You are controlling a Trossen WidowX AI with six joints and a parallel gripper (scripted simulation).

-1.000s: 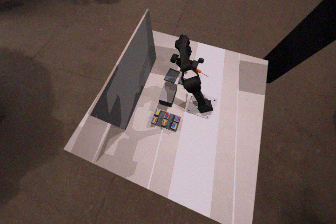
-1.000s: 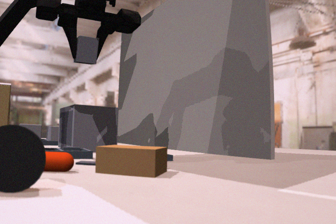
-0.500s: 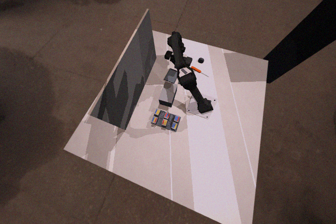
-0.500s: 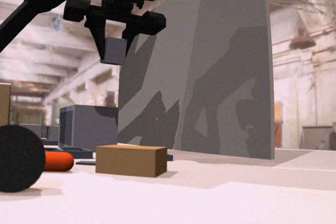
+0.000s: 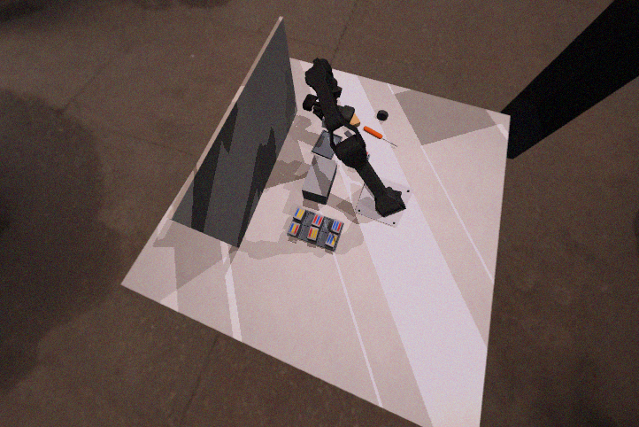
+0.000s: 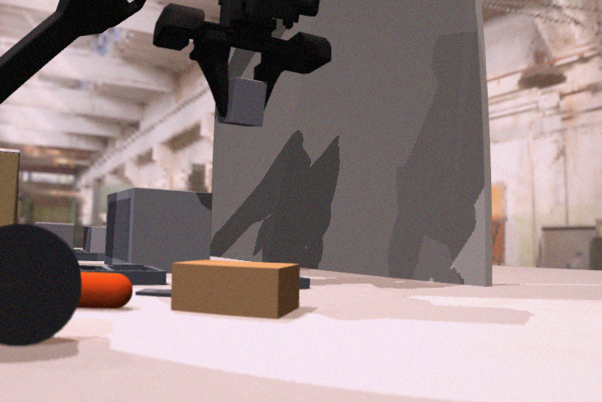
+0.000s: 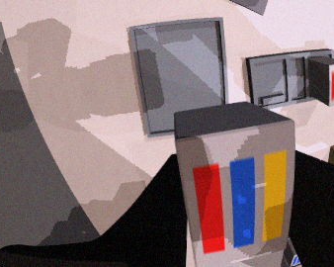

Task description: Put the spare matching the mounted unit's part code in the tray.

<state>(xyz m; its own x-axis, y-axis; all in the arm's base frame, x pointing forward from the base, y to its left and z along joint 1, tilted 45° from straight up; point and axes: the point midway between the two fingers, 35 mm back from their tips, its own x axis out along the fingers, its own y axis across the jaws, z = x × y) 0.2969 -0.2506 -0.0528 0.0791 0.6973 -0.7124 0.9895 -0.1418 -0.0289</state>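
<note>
The rimmed tray lies 160 mm below my gripper tip. Also, from my gripper tip: grey wall panel: 210 mm ahead, 190 mm to the left, 60 mm above; then mounted unit: 20 mm behind, 210 mm to the left, 120 mm below; then cardboard box: 80 mm behind, 160 mm to the right, 150 mm below.
</note>
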